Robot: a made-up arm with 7 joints. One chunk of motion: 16 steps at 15 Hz.
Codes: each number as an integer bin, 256 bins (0 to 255) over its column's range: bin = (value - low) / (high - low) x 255, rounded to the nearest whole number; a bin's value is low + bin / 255 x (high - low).
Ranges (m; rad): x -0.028..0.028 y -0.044..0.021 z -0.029..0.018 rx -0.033..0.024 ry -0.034..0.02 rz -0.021..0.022
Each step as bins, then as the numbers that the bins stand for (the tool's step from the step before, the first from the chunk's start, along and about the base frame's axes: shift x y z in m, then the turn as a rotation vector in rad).
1 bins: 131 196 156 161 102 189
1 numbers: 0.00077 0.00596 -0.00025 0.00299 -0.01240 0.01087
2 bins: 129 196 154 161 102 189
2 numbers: 0.00033 0.00596 -0.00062 0.00299 -0.01240 0.01087
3 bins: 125 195 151 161 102 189
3 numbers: -0.00055 0.00571 -0.00117 0.00299 -0.01240 0.01087
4 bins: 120 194 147 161 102 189
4 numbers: -0.00165 0.00545 -0.00191 0.00299 -0.01240 0.01087
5 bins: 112 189 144 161 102 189
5 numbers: -0.00340 0.00418 -0.00246 0.00299 -0.01240 0.01087
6 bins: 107 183 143 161 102 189
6 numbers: -0.00450 0.00265 -0.00264 0.00299 -0.01240 0.01087
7 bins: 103 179 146 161 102 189
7 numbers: -0.00538 0.00163 -0.00209 0.00299 -0.01240 0.01087
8 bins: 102 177 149 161 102 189
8 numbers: -0.00560 0.00112 -0.00154 0.00299 -0.01240 0.01087
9 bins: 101 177 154 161 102 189
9 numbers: -0.00582 0.00112 -0.00062 0.00299 -0.01240 0.01087
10 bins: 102 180 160 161 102 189
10 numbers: -0.00560 0.00188 0.00049 0.00299 -0.01240 0.01087
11 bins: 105 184 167 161 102 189
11 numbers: -0.00494 0.00290 0.00178 0.00299 -0.01240 0.01087
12 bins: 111 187 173 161 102 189
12 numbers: -0.00362 0.00367 0.00289 0.00299 -0.01240 0.01087
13 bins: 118 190 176 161 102 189
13 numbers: -0.00209 0.00443 0.00344 0.00299 -0.01240 0.01087
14 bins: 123 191 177 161 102 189
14 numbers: -0.00099 0.00469 0.00362 0.00299 -0.01240 0.01087
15 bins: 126 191 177 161 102 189
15 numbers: -0.00033 0.00469 0.00362 0.00299 -0.01240 0.01087
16 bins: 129 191 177 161 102 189
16 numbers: 0.00033 0.00469 0.00362 0.00299 -0.01240 0.01087
